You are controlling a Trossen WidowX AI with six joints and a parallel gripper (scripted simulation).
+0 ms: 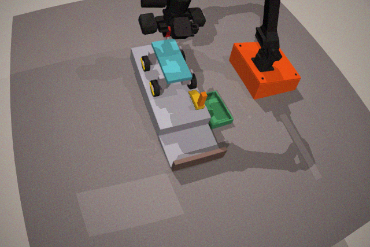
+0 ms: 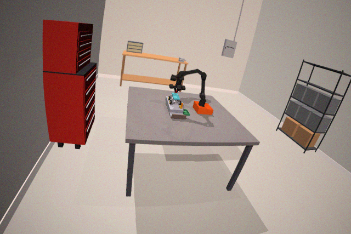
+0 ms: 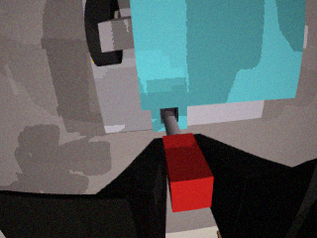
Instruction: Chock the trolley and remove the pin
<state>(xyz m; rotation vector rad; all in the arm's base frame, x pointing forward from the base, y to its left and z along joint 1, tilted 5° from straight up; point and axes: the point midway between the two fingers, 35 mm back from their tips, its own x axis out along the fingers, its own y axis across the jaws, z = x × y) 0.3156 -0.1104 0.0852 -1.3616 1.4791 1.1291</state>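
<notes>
My gripper tip is 3 cm past the yellow chock, 19 cm to the right of it and 8 cm above it. Also, from my gripper tip: trolley (2 cm ahead, 9 cm to the left, 5 cm below); then red-headed stop pin (right at my gripper tip); then brown bar (3 cm ahead, 35 cm to the left, 13 cm below).
</notes>
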